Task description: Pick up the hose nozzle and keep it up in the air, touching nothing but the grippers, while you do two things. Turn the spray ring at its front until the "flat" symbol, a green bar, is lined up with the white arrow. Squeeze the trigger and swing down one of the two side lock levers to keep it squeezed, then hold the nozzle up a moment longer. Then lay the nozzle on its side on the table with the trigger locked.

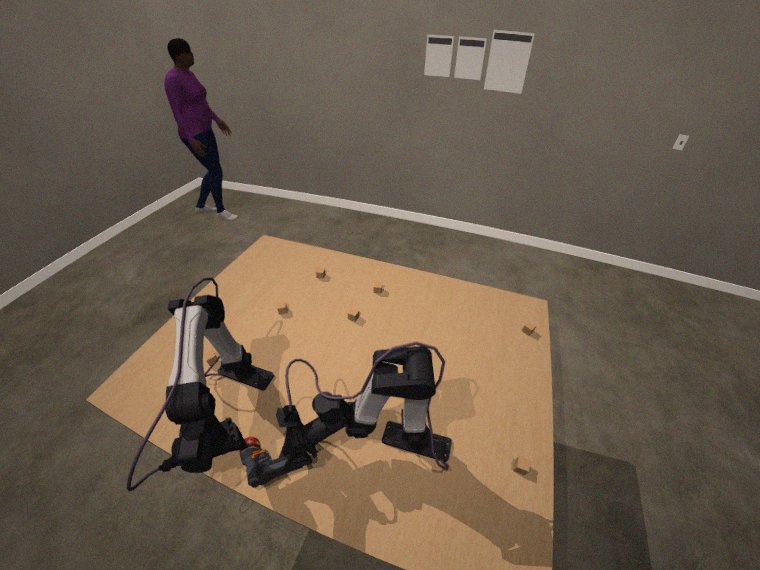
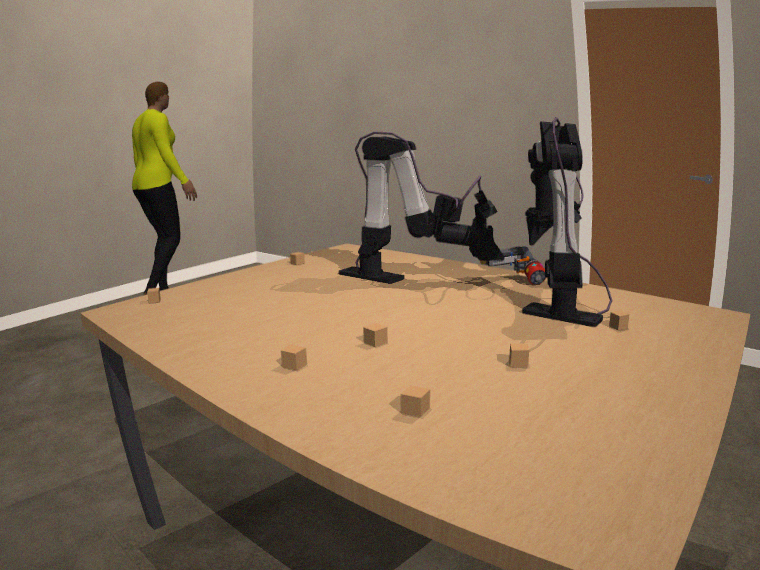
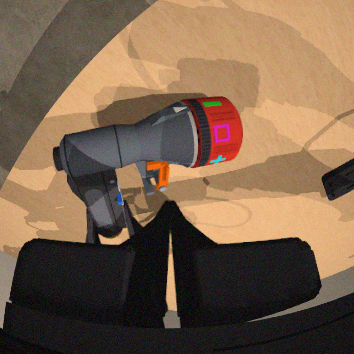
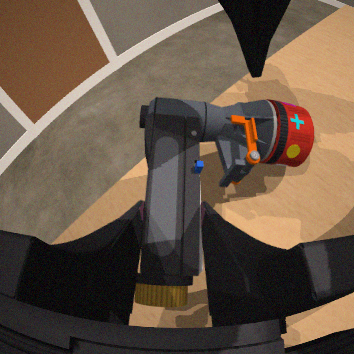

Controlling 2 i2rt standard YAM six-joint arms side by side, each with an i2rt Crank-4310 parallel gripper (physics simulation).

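Places are measured from the left arm's base along level axes (x left, y ahead, z down), in centimetres.
Pixels of known places: left gripper, fingertip midpoint: (image 1: 245,447) (image 2: 531,245) (image 3: 169,203) (image 4: 253,72); right gripper, fingertip midpoint: (image 1: 281,464) (image 2: 502,255) (image 3: 105,205) (image 4: 172,204); left arm's base, origin of the base link: (image 1: 245,374) (image 2: 562,316); right arm's base, origin of the base link: (image 1: 416,441) (image 2: 370,276).
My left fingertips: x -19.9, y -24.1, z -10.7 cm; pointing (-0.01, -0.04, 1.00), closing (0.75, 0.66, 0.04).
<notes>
For each thing: its top centre in the pictures, then the offset to it from my left fingertips. "*": a spot on its surface instead. Level surfaces: height alone.
- grey hose nozzle, surface spot: (image 4: 167,175) (image 2: 506,251) * dx -8.4, dy -0.7, dz +2.9 cm
- red spray ring, middle of its top: (image 3: 208,157) (image 4: 284,107) (image 2: 536,261) (image 1: 246,444) dx +2.3, dy +1.6, dz +4.0 cm
- green bar, surface spot: (image 3: 212,104) * dx +4.4, dy -0.3, dz +7.0 cm
- white arrow, middle of its top: (image 3: 180,111) dx +2.6, dy -2.0, dz +5.8 cm
- grey trigger, surface spot: (image 4: 227,162) * dx -4.2, dy +0.6, dz +5.4 cm
- orange lock lever, middle of its top: (image 4: 245,133) (image 3: 157,182) dx -2.3, dy +0.9, dz +3.6 cm
- wooden table, its level: dz +10.7 cm
- block, middle of its top: (image 2: 297,253) (image 1: 523,463) dx -72.5, dy +21.0, dz +7.3 cm
The grey hose nozzle (image 1: 249,460) (image 2: 514,256) (image 3: 140,142) (image 4: 167,175) is held above the table with its barrel roughly level. My right gripper (image 1: 283,466) (image 2: 494,256) (image 4: 172,204) is shut on its handle. The red spray ring (image 1: 252,441) (image 3: 231,116) (image 4: 306,136) shows a green bar (image 3: 212,104) that looks in line with the white arrow (image 3: 180,108). The grey trigger (image 4: 227,162) stands away from the handle, and an orange lock lever (image 3: 163,175) (image 4: 252,132) lies up beside it. My left gripper (image 2: 533,240) (image 3: 169,203) (image 4: 253,72) is shut and empty, close to the nozzle, apart from it.
The wooden table (image 1: 466,343) (image 2: 552,429) carries several small wooden blocks, among them one block (image 1: 521,465) at the right and another (image 2: 414,401) near the front edge. The left arm's base (image 1: 245,374) (image 2: 561,314) and the right arm's base (image 1: 417,442) (image 2: 371,275) stand on it.
</notes>
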